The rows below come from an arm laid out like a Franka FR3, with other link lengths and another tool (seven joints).
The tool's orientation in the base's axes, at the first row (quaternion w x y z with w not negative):
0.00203, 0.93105, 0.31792, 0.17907
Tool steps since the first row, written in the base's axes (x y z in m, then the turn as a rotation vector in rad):
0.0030, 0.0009, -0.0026, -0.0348, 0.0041, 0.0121
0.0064, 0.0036, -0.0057, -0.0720, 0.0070, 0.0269
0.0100, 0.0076, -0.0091, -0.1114, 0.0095, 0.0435
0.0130, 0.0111, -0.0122, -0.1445, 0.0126, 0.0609
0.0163, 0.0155, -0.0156, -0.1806, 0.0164, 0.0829
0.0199, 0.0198, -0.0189, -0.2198, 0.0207, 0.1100
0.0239, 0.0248, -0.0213, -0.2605, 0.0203, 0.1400
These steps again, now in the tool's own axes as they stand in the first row. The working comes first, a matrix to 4 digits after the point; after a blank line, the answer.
The tool's axes in the first row as the columns of a matrix, in the base's axes (used below as rounded here):
0.7337, 0.5913, 0.3347
0.5927, -0.7978, 0.1101
0.3322, 0.1176, -0.9359

0.0019, 0.0008, 0.0035, -0.0191, -0.0224, -0.0225
0.0049, 0.0002, 0.0079, -0.0397, -0.0450, -0.0485
0.0088, -0.0012, 0.0127, -0.0617, -0.0683, -0.0770
0.0121, -0.0026, 0.0170, -0.0783, -0.0883, -0.1040
0.0160, -0.0046, 0.0218, -0.0952, -0.1101, -0.1362
0.0201, -0.0063, 0.0265, -0.1125, -0.1335, -0.1742
0.0252, -0.0082, 0.0307, -0.1326, -0.1538, -0.2160

